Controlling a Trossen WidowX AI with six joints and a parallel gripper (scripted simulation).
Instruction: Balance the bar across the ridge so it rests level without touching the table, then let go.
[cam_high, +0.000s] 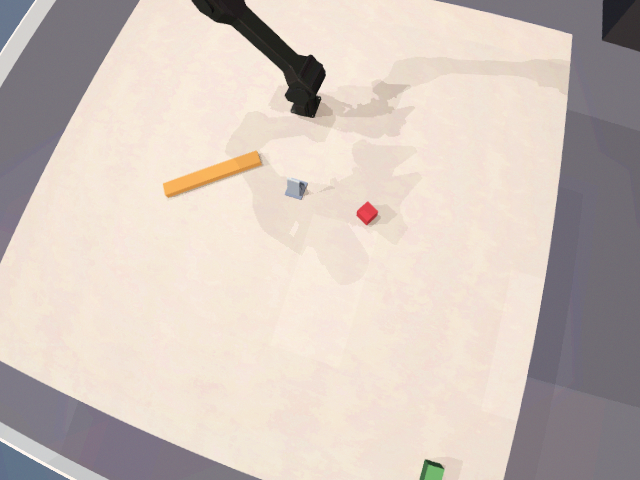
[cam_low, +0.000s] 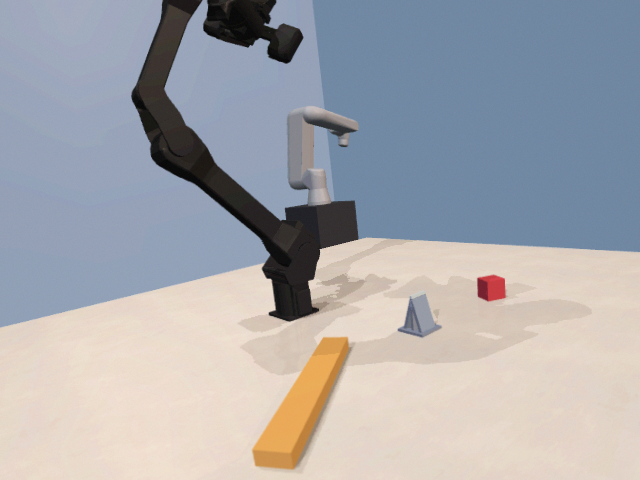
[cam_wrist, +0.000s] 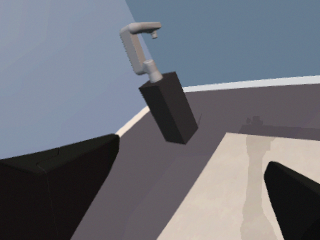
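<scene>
My gripper tip is now 470 mm above the orange bar, 370 mm short of it and 250 mm to the left of it. Round my gripper tip: red cube 470 mm below, 360 mm ahead, 140 mm to the left; green block 860 mm ahead, 470 mm below, 410 mm to the left.
</scene>
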